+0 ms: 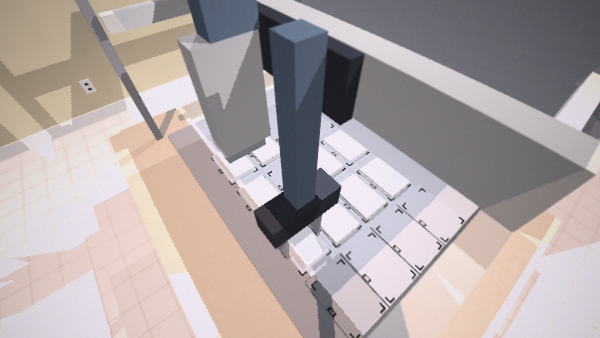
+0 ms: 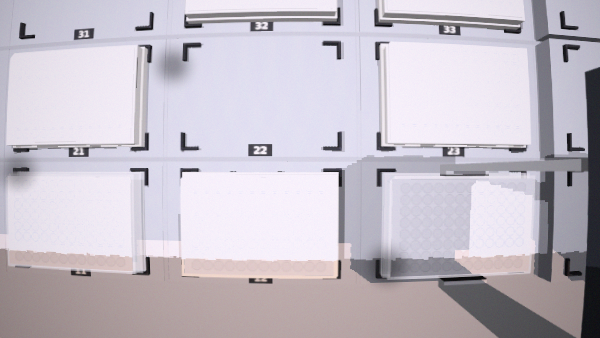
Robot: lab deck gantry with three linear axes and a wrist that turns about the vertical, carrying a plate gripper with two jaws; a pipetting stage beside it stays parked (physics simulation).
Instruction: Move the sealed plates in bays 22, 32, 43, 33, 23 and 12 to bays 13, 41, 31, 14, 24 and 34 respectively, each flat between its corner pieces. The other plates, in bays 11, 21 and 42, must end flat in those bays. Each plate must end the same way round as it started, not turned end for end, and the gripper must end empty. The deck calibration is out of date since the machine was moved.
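Places are measured from the robot's base along level axes (x ahead, y left, z up), in metres.
Where they show: gripper, between the fingertips: (image 1: 299, 241) (image 2: 460, 225); robot's base, origin of its link: (image 1: 212, 158) (image 2: 18, 262).
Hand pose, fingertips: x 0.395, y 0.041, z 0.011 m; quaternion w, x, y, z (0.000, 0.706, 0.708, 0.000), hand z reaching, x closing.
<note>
Each offset is from my fingertips to the top centre of the thing.
My gripper (image 1: 302, 245) (image 2: 462, 225) is low over bay 13, its jaws slightly apart from the front and back edges of a plate @(dz +0.007, dx +0.000, dy +0.000 m) (image 1: 307, 248) (image 2: 430, 225). That plate lies flat between the corner pieces. The bay 12 plate @(dz +0.003, dx -0.164, dy +0.001 m) (image 1: 260, 189) (image 2: 260, 220), bay 23 plate @(dz +0.003, dx +0.000, dy +0.108 m) (image 1: 340, 225) (image 2: 460, 95), bay 32 plate @(dz +0.003, dx -0.164, dy +0.215 m) (image 1: 330, 162) (image 2: 260, 7) and bay 33 plate @(dz +0.003, dx +0.000, dy +0.215 m) (image 1: 367, 196) (image 2: 450, 10) lie in their bays. The bay 43 plate @(dz +0.003, dx +0.000, dy +0.322 m) (image 1: 384, 176) is at the back. Bay 22 holds no plate.
The bay 11 plate @(dz +0.003, dx -0.328, dy +0.001 m) (image 1: 237, 165) (image 2: 75, 220), bay 21 plate @(dz +0.003, dx -0.328, dy +0.108 m) (image 1: 265, 151) (image 2: 72, 95) and bay 42 plate @(dz +0.003, dx -0.164, dy +0.322 m) (image 1: 345, 145) lie flat. The parked pipetting stage (image 1: 230, 95) stands left of the gripper column. A grey wall (image 1: 450, 135) runs along the back.
</note>
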